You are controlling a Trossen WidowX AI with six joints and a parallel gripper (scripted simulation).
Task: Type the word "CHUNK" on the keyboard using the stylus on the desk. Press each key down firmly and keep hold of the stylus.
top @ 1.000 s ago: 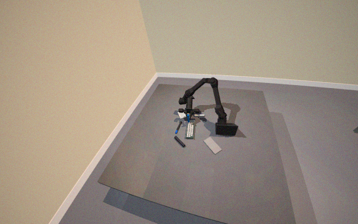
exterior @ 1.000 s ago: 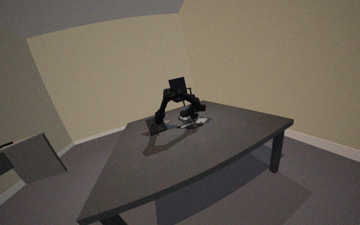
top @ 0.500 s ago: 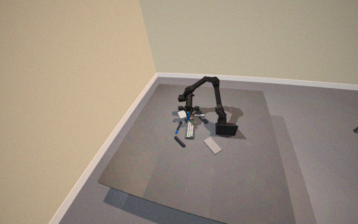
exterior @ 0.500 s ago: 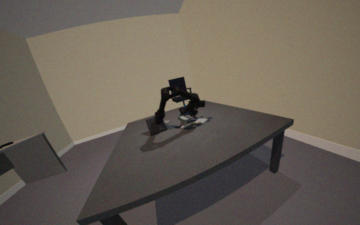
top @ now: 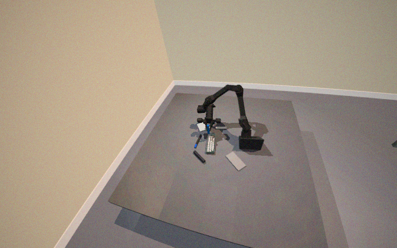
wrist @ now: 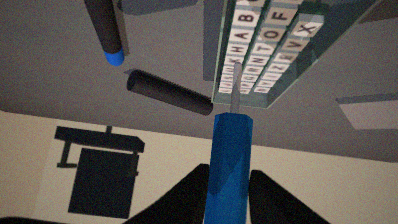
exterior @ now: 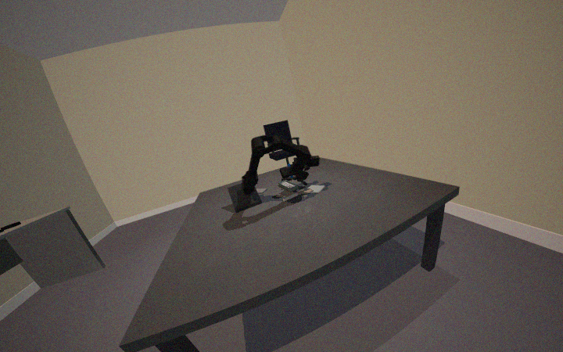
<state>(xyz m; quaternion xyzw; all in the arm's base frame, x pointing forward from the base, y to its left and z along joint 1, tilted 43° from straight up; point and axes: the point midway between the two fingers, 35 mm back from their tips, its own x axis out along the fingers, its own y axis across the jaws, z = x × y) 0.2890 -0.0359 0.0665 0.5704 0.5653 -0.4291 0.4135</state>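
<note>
Now: the blue pen 100 mm ahead of my gripper tip, 90 mm below it and 60 mm to the left of it. The rest, counted from my gripper tip: blue stylus 10 mm below; then pale notepad 140 mm to the right, 100 mm below, 70 mm ahead; then white cylinder 130 mm to the right, 100 mm behind, 90 mm below.
</note>
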